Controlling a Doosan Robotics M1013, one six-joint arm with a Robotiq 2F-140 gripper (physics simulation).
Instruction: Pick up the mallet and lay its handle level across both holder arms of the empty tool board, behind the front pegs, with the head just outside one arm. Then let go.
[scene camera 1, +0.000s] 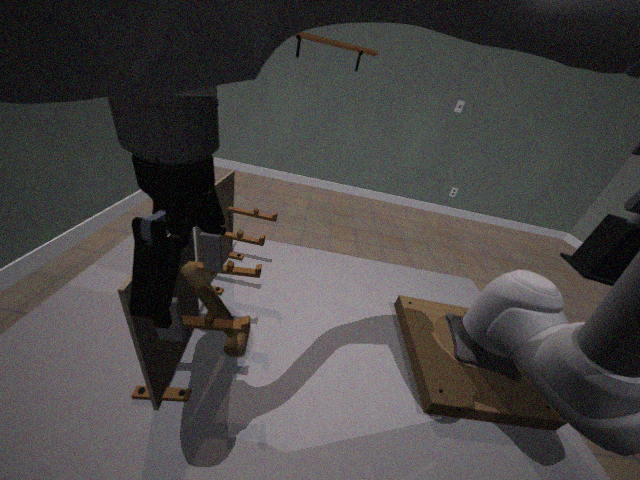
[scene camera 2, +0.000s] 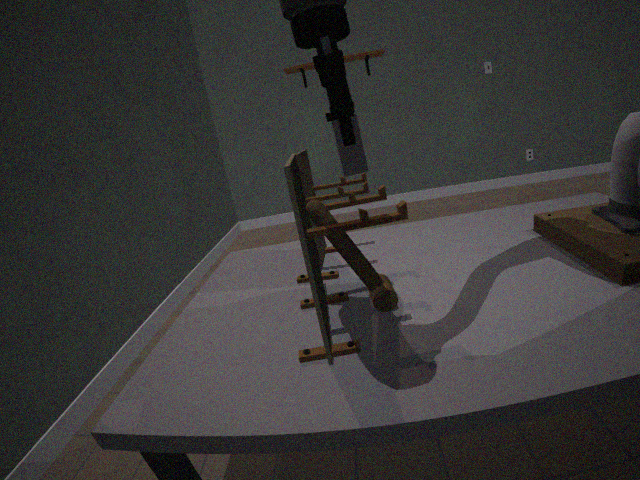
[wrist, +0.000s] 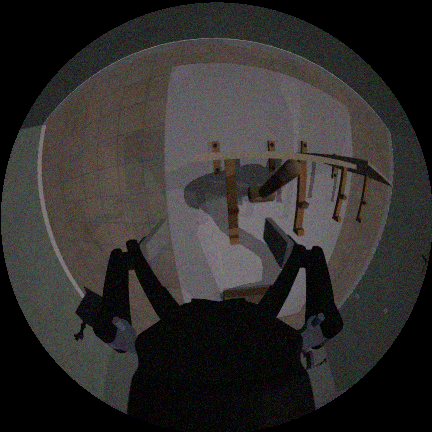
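Seen in the pictures: gripper, fingertip midpoint: (scene camera 1: 196, 298) (scene camera 2: 353, 166) (wrist: 215, 228); arm's base at its link origin: (scene camera 1: 478, 345) (scene camera 2: 639, 219).
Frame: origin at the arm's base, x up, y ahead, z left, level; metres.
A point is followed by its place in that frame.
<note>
The brown mallet (scene camera 1: 219, 304) {y 0.715, x 0.100, z 0.252 m} (scene camera 2: 353, 256) {y 0.717, x 0.079, z 0.264 m} (wrist: 278, 179) {y 0.743, x 0.148, z 0.268 m} leans head down, its handle slanting up to the nearer tool board (scene camera 1: 159, 361) {y 0.754, x 0.064, z 0.395 m} (scene camera 2: 305, 242) {y 0.744, x 0.178, z 0.431 m} (wrist: 260, 155) {y 0.766, x 0.290, z 0.365 m}. It stands between that board's two holder arms, the near arm (scene camera 1: 206, 322) {y 0.667, x 0.189, z 0.366 m} (scene camera 2: 348, 223) {y 0.691, x 0.180, z 0.368 m} (wrist: 232, 200) {y 0.683, x 0.180, z 0.361 m} and the second arm (scene camera 1: 242, 270) {y 0.685, x 0.180, z 0.207 m} (scene camera 2: 338, 202) {y 0.739, x 0.180, z 0.221 m} (wrist: 301, 200) {y 0.718, x 0.180, z 0.215 m}. Each arm has an upright front peg and another peg farther back. No tool lies across these arms. My gripper (scene camera 1: 192, 282) {y 0.665, x 0.271, z 0.390 m} (scene camera 2: 353, 149) {y 0.665, x 0.271, z 0.390 m} (wrist: 215, 228) {y 0.665, x 0.271, z 0.390 m} is open and empty, above the arms and apart from the mallet. The head's underside is hidden.
A farther board (scene camera 1: 225, 198) {y 0.880, x 0.209, z -0.044 m} with two similar arms (scene camera 1: 253, 213) {y 0.799, x 0.167, z -0.078 m} (scene camera 1: 248, 239) {y 0.741, x 0.167, z 0.068 m} stands behind the nearer one. The robot's wooden base plate (scene camera 1: 413, 356) {y 0.204, x -0.021, z 0.106 m} (scene camera 2: 573, 242) {y 0.211, x -0.015, z 0.073 m} is at the right. A wall shelf (scene camera 1: 336, 43) (scene camera 2: 361, 55) hangs at the back.
</note>
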